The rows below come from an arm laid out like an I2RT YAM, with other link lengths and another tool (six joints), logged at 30 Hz.
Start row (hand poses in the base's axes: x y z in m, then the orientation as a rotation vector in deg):
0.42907, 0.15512, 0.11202, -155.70, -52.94, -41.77
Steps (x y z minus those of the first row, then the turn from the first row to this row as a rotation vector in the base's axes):
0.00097, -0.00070, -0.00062, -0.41, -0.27, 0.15
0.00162, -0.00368, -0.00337, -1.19, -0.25, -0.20
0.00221, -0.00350, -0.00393, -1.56, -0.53, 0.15
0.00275, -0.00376, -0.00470, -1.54, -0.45, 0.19
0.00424, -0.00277, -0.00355, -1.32, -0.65, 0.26
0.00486, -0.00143, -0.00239, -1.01, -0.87, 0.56
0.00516, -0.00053, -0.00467, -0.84, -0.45, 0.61
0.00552, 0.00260, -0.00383, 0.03, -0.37, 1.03
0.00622, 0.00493, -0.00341, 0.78, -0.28, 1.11
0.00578, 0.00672, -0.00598, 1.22, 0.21, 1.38
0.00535, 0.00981, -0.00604, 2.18, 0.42, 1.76
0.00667, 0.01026, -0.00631, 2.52, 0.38, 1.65
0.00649, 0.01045, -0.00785, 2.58, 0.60, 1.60
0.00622, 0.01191, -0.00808, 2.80, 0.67, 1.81
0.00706, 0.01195, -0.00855, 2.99, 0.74, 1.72
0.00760, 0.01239, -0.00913, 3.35, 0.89, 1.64
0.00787, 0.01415, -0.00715, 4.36, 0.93, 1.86
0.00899, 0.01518, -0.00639, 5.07, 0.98, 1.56
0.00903, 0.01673, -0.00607, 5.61, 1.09, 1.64
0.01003, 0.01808, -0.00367, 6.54, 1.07, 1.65
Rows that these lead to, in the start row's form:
0.43004, 0.15442, 0.11140, -155.92, -53.44, -42.02
0.43069, 0.15144, 0.10865, -156.83, -53.47, -41.85
0.43128, 0.15162, 0.10809, -156.88, -54.21, -42.08
0.43182, 0.15136, 0.10732, -156.85, -54.23, -41.96
0.43331, 0.15235, 0.10847, -156.59, -54.23, -42.30
0.43393, 0.15369, 0.10963, -156.09, -54.48, -42.64
0.43423, 0.15459, 0.10735, -155.97, -54.34, -42.07
0.43459, 0.15772, 0.10819, -154.95, -54.33, -42.11
0.43529, 0.16005, 0.10861, -154.26, -53.95, -42.17
0.43485, 0.16184, 0.10604, -153.76, -53.92, -41.54
0.43442, 0.16493, 0.10598, -152.71, -53.76, -41.42
0.43574, 0.16538, 0.10571, -152.49, -53.42, -41.58
0.43556, 0.16557, 0.10417, -152.49, -53.28, -41.30
0.43529, 0.16703, 0.10394, -152.17, -53.39, -41.22
0.43613, 0.16707, 0.10347, -152.08, -53.15, -41.19
0.43667, 0.16751, 0.10289, -151.84, -52.79, -41.08
0.43694, 0.16927, 0.10487, -150.83, -52.44, -41.24
0.43806, 0.17030, 0.10563, -150.42, -51.63, -41.41
0.43810, 0.17185, 0.10595, -149.91, -51.38, -41.37
0.43910, 0.17320, 0.10835, -149.10, -50.83, -41.63

